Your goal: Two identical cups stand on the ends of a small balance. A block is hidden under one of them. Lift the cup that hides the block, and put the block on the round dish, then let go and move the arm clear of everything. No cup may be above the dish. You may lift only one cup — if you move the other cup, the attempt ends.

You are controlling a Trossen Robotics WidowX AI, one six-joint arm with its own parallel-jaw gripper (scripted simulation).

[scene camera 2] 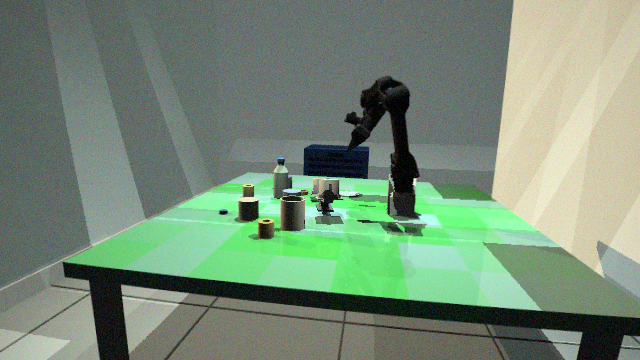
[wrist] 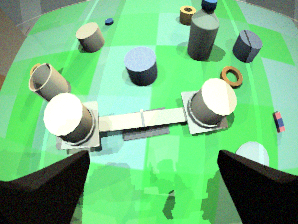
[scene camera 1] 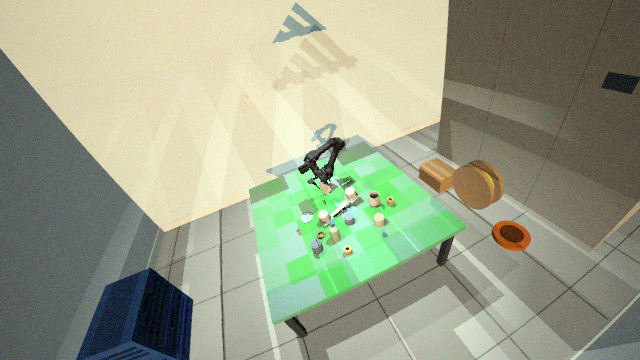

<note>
The gripper (wrist: 155,158) is open, holding nothing. Also in view: a grey balance (wrist: 154,122) and a grey-blue cylinder (wrist: 140,62).
</note>
